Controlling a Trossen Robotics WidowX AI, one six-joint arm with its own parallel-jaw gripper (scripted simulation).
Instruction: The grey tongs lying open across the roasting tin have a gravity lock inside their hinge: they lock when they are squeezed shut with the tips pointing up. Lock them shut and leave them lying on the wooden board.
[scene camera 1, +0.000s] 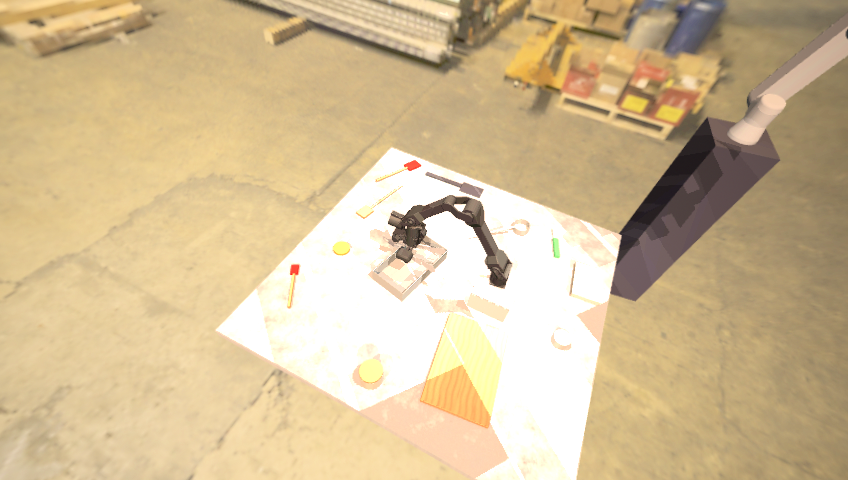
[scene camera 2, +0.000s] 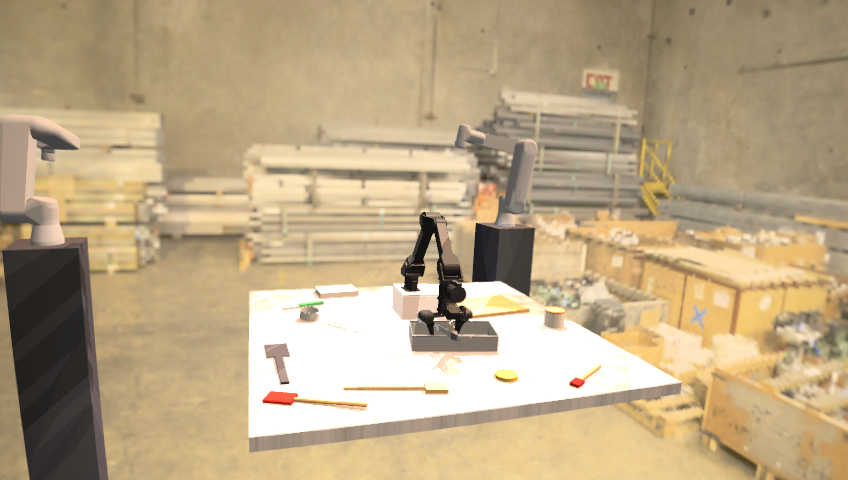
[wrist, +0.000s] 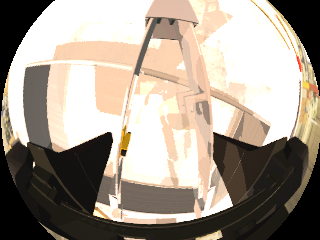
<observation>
My gripper (scene camera 2: 444, 337) is open and holds nothing. I also see a wooden board (scene camera 1: 463, 379) and a roasting tin (scene camera 2: 474, 335).
My gripper also shows in the wrist view (wrist: 160, 137). The wooden board is seen too in scene camera 2 (scene camera 2: 487, 306). The roasting tin also shows in scene camera 1 (scene camera 1: 399, 278) and in the wrist view (wrist: 159, 177).
</observation>
